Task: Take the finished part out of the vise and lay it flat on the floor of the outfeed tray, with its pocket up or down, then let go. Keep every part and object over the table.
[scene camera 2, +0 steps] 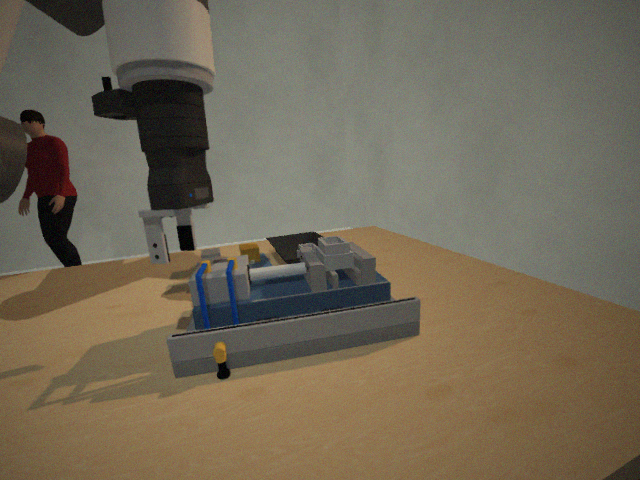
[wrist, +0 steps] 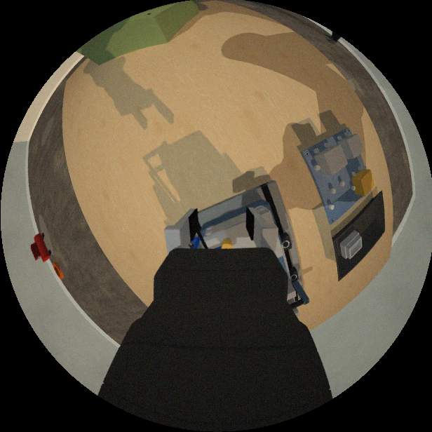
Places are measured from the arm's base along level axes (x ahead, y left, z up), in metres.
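Pixels of known places: gripper, fingertip midpoint: (scene camera 2: pixel 175 255).
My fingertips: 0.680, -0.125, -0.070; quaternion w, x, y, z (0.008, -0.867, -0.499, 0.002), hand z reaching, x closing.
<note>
Ahead of a thing's pixels: the offset from my fingertips to its middle, as dx, dy, dz. "*": to the spot under its first point.
The vise @(+0.149, -0.015, -0.070) (scene camera 2: pixel 320 298) has a blue base, grey jaws and a pale screw. The finished part @(+0.213, -0.020, -0.022) (scene camera 2: pixel 333 246), a light grey block with an open pocket on top, sits between the jaws at its right end in the scene view. In the wrist view the gripper body hides the part. My gripper (scene camera 2: pixel 174 252) (wrist: pixel 221 217) is open and empty, with its fingers pointing down, above and beyond the vise's left end in the scene view. A dark, flat, tray-like piece @(* +0.239, +0.383, -0.093) (scene camera 2: pixel 289 241) (wrist: pixel 371 226) lies behind the vise; whether it is the outfeed tray I cannot tell.
A grey wall (scene camera 2: pixel 294 335) runs along the vise's near side, with a yellow-and-black handle @(* +0.041, -0.110, -0.091) (scene camera 2: pixel 220 356) in front. A blue pegged board (wrist: pixel 324 175) carries grey blocks and a yellow block @(+0.122, +0.323, -0.094) (scene camera 2: pixel 249 252) (wrist: pixel 362 182). A clear-grey block (wrist: pixel 351 245) lies on the dark piece. A green body (wrist: pixel 145 32) stands far off.
</note>
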